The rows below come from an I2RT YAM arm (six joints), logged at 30 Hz.
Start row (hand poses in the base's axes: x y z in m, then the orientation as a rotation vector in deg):
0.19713 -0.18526 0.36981 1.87 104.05 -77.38
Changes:
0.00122 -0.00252 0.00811 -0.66 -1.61 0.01
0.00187 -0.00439 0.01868 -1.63 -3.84 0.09
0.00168 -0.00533 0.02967 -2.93 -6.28 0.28
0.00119 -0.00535 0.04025 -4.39 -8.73 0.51
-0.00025 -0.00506 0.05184 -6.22 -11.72 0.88
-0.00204 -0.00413 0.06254 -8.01 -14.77 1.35
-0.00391 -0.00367 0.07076 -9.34 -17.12 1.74
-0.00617 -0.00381 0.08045 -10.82 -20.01 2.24
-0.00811 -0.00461 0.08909 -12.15 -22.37 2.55
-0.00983 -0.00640 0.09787 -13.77 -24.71 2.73
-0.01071 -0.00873 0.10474 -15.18 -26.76 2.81
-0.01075 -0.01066 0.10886 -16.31 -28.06 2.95
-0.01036 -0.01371 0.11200 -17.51 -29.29 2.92
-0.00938 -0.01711 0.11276 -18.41 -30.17 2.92
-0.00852 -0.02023 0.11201 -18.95 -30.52 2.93
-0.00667 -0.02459 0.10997 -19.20 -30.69 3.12
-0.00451 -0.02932 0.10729 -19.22 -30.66 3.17
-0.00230 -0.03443 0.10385 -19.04 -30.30 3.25
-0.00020 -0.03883 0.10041 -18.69 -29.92 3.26
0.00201 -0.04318 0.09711 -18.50 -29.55 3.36
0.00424 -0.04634 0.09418 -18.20 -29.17 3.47
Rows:
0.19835 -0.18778 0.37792 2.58 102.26 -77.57
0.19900 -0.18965 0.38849 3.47 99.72 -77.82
0.19881 -0.19059 0.39948 4.22 96.76 -78.20
0.19832 -0.19061 0.41006 4.83 93.67 -78.64
0.19688 -0.19032 0.42165 5.47 89.85 -79.10
0.19509 -0.18939 0.43235 6.06 86.00 -79.39
0.19322 -0.18893 0.44057 6.51 83.06 -79.50
0.19096 -0.18907 0.45026 7.11 79.55 -79.46
0.18902 -0.18987 0.45890 7.61 76.63 -79.55
0.18730 -0.19166 0.46768 8.06 73.53 -79.92
0.18642 -0.19399 0.47455 8.52 70.83 -80.26
0.18638 -0.19592 0.47867 8.62 68.94 -80.58
0.18677 -0.19897 0.48181 8.78 67.08 -81.07
0.18775 -0.20237 0.48257 8.86 65.71 -81.42
0.18861 -0.20549 0.48182 8.79 65.04 -81.69
0.19046 -0.20985 0.47978 8.61 64.70 -81.69
0.19262 -0.21458 0.47710 8.54 64.70 -81.68
0.19483 -0.21969 0.47366 8.35 65.11 -81.63
0.19693 -0.22409 0.47022 8.29 65.67 -81.50
0.19914 -0.22844 0.46692 8.08 66.10 -81.42
0.20137 -0.23160 0.46399 7.91 66.61 -81.26

